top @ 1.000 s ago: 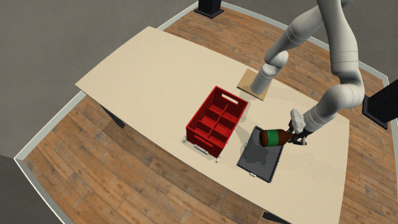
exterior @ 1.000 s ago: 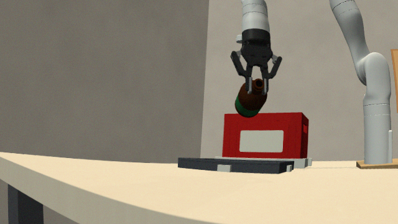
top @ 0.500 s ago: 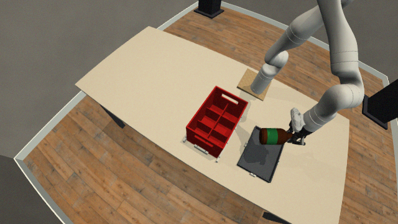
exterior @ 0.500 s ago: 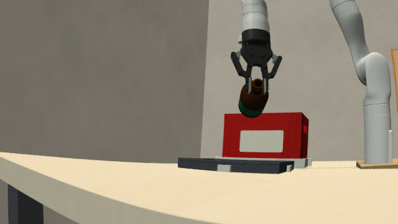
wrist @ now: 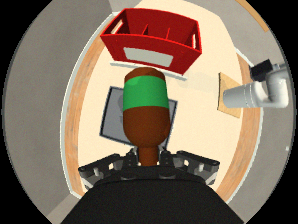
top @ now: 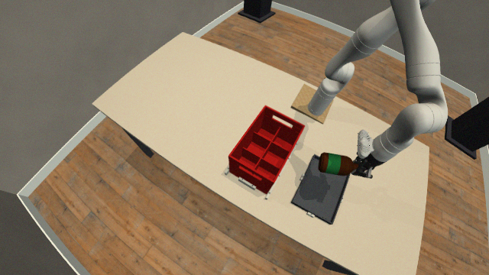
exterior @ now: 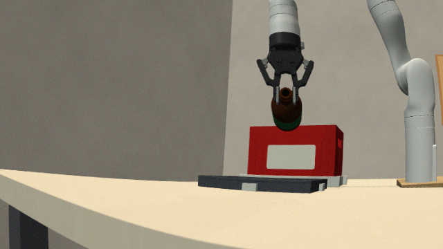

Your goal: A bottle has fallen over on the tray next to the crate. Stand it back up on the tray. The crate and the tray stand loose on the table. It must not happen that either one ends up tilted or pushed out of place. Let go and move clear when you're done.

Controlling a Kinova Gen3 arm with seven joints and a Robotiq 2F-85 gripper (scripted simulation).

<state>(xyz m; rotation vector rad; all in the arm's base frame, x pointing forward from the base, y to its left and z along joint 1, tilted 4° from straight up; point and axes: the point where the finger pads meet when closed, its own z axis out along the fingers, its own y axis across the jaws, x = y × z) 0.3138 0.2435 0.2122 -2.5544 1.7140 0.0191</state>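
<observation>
The brown bottle lies 20 mm ahead of my hand, 50 mm to the right of it and 10 mm below it. The rest, counted from my hand: dark grey tray: 50 mm ahead, 30 mm to the right, 190 mm below; then red crate: 90 mm ahead, 320 mm to the right, 120 mm below.
</observation>
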